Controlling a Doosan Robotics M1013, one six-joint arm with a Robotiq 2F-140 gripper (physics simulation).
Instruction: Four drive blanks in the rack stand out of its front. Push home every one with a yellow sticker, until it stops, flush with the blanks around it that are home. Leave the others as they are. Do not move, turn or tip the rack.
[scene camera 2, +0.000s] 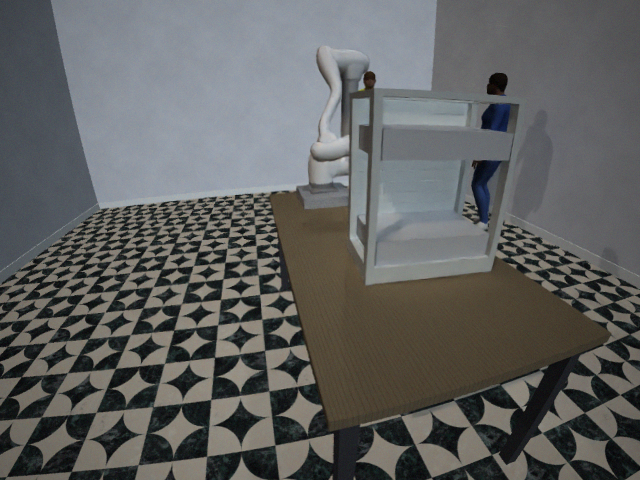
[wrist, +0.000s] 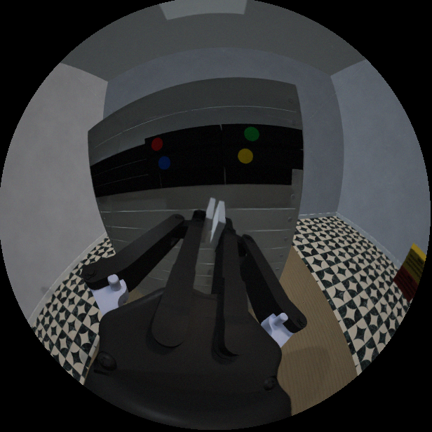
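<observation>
The rack (scene camera 2: 373, 186) (wrist: 255, 197) stands upright on the table, its front facing the wrist camera. In the wrist view, black drive blanks cross its upper part. The blank with a yellow sticker (wrist: 245, 156) is at the right, below the blank with a green sticker (wrist: 251, 134). The blank with a red sticker (wrist: 157, 144) is at the left, above the blank with a blue sticker (wrist: 164, 162). How far each stands out is hard to tell. My gripper (wrist: 214, 208) is shut and empty, its fingertips seen below the blank row. The rack hides it in the scene view.
The wooden table (scene camera 2: 439, 335) (wrist: 315, 310) carries the rack. The arm (scene camera 2: 330, 149) reaches behind the rack from its grey base (scene camera 2: 323, 197). A person in blue (scene camera 2: 483, 186) and another person's head (scene camera 2: 369, 79) show behind the rack. A yellow and red sign (wrist: 412, 270) is at the right.
</observation>
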